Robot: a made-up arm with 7 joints. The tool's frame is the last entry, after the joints.
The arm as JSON. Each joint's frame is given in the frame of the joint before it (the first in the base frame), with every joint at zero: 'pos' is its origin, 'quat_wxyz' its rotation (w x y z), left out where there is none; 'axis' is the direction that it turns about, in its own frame. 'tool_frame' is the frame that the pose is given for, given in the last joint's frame.
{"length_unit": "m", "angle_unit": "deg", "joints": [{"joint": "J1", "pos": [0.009, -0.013, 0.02], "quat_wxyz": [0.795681, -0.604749, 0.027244, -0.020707], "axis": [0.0, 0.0, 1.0]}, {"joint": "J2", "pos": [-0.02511, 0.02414, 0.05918], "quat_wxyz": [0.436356, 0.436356, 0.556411, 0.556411], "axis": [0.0, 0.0, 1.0]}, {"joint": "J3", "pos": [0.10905, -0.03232, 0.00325], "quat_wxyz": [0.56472, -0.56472, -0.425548, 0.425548], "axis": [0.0, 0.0, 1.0]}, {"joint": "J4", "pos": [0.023, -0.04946, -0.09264], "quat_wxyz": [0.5, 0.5, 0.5, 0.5], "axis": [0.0, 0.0, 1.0]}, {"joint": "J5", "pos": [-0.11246, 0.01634, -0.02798], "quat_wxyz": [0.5, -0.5, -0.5, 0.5], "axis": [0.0, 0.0, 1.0]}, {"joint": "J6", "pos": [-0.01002, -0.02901, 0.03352], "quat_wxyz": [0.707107, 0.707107, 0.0, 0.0], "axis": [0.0, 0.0, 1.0]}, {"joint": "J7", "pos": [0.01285, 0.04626, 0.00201], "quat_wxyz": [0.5, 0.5, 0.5, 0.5], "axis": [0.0, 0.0, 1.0]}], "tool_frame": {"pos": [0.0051, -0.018, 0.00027], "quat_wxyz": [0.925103, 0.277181, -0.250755, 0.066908]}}
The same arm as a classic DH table. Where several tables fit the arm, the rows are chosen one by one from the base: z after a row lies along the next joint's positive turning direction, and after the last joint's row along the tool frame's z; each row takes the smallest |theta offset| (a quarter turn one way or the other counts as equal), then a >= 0, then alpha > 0; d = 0 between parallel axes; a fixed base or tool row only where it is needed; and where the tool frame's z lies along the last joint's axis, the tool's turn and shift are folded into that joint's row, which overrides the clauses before.
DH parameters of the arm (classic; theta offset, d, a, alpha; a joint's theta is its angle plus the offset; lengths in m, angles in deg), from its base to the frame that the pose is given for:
base (fixed): -4.07 0.0234 0.0099 -74.51
J1: -75.12 0.0464 -0.0294 -90
J2: 74 -0.0154 0.001 90
J3: 90 -0.2064 0.0495 -90
J4: -90 -0.005 0.0163 -90
J5: 0 0.146 -0.01 90
J6: 90 0.031 0.0463 90
J7: -38 0.0016 0.0151 43.9
tool (fixed): 46.28 0.0159 0 0

